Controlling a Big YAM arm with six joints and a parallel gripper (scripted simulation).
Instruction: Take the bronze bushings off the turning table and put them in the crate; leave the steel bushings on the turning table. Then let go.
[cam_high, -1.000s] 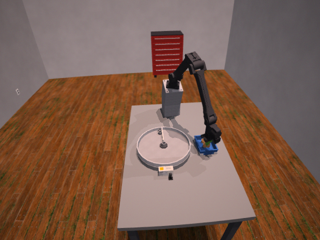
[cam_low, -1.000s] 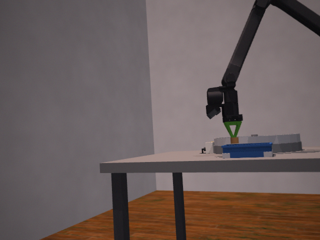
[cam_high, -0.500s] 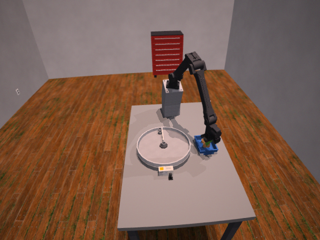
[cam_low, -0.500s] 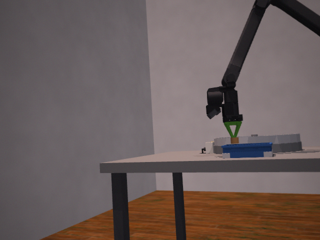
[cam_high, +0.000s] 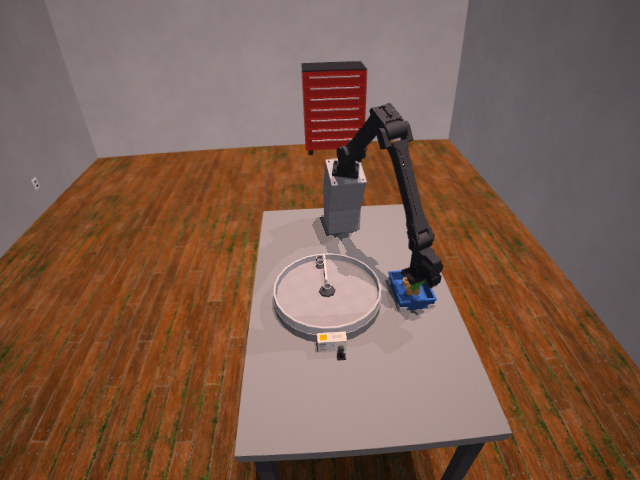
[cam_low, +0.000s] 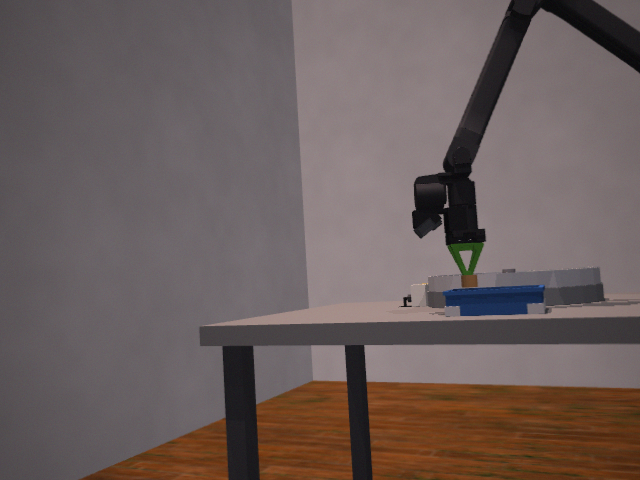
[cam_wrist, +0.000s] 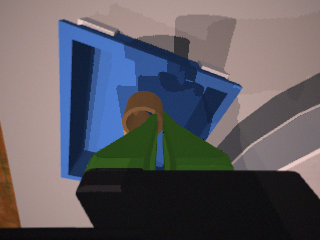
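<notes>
Now: the blue crate 6 cm below my hand and 6 cm behind it. From my hand the other things lie so: turning table: 34 cm to the right, 3 cm below, 2 cm ahead.
</notes>
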